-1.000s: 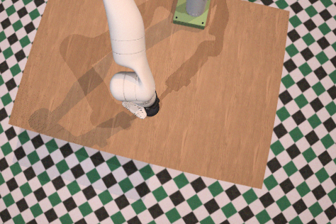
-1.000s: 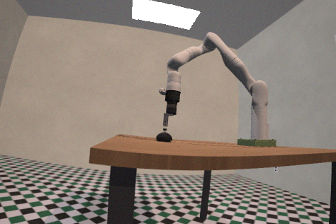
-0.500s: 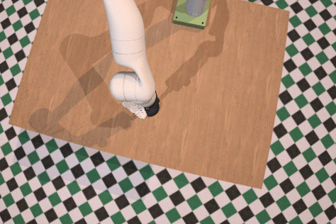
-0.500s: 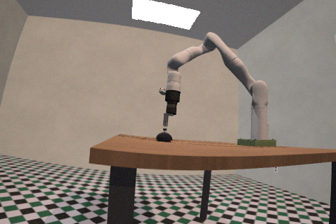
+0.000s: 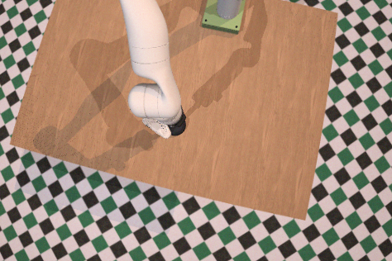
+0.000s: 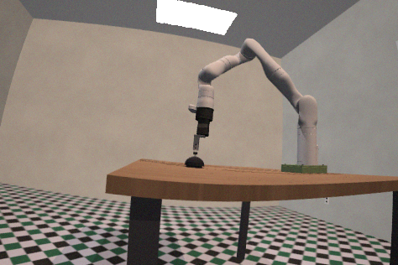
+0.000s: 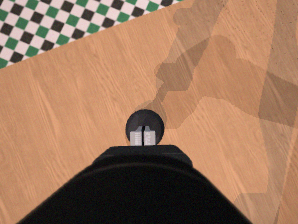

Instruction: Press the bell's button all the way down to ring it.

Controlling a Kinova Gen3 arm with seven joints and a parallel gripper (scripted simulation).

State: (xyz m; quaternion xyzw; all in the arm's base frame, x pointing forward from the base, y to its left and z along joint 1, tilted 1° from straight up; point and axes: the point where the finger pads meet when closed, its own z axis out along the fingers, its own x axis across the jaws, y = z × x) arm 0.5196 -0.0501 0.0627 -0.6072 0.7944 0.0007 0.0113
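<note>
Now: hand 4 cm above the bell button. Also, from my hand: bell 5 cm below.
</note>
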